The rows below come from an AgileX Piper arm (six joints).
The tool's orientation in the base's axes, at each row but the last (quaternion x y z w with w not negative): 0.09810, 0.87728, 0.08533, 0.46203; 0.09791, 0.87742, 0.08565, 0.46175; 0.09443, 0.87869, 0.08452, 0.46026; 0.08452, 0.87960, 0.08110, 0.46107; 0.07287, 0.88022, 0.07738, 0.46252; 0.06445, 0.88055, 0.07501, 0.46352; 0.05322, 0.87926, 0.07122, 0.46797; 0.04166, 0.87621, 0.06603, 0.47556; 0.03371, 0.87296, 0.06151, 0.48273; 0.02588, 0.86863, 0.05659, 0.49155; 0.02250, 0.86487, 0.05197, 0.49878; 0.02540, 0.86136, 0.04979, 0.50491; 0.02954, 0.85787, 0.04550, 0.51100
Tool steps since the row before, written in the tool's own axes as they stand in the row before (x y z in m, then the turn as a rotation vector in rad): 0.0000, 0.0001, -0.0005, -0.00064, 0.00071, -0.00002; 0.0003, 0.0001, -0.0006, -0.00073, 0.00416, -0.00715; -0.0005, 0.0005, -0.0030, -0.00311, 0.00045, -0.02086; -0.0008, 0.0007, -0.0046, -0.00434, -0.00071, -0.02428; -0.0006, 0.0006, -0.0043, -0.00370, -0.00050, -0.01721; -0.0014, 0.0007, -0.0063, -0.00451, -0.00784, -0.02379; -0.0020, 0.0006, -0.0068, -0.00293, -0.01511, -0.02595; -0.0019, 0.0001, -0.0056, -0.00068, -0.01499, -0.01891; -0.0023, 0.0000, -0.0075, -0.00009, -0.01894, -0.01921; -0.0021, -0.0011, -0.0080, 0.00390, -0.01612, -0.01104; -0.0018, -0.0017, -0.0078, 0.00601, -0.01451, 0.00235; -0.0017, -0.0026, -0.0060, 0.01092, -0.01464, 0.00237; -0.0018, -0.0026, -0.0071, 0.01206, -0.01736, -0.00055
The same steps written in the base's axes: -0.0004, 0.0001, 0.0003, 0.00040, 0.00052, 0.00069; -0.0007, 0.0001, 0.0001, -0.00512, 0.00341, 0.00558; -0.0022, 0.0002, 0.0022, -0.01543, -0.00161, 0.01430; -0.0033, 0.0002, 0.0034, -0.01765, -0.00323, 0.01694; -0.0032, 0.0002, 0.0030, -0.01216, -0.00241, 0.01251; -0.0044, 0.0000, 0.0048, -0.01746, -0.01023, 0.01543; -0.0045, -0.0002, 0.0055, -0.02033, -0.01730, 0.01406; -0.0037, -0.0006, 0.0046, -0.01565, -0.01634, 0.00843; -0.0051, -0.0008, 0.0059, -0.01621, -0.02020, 0.00754; -0.0058, -0.0019, 0.0057, -0.01130, -0.01641, 0.00032; -0.0058, -0.0024, 0.0052, -0.00079, -0.01371, -0.00797; -0.0044, -0.0031, 0.0041, -0.00318, -0.01338, -0.01225; -0.0054, -0.0031, 0.0047, -0.00630, -0.01611, -0.01216
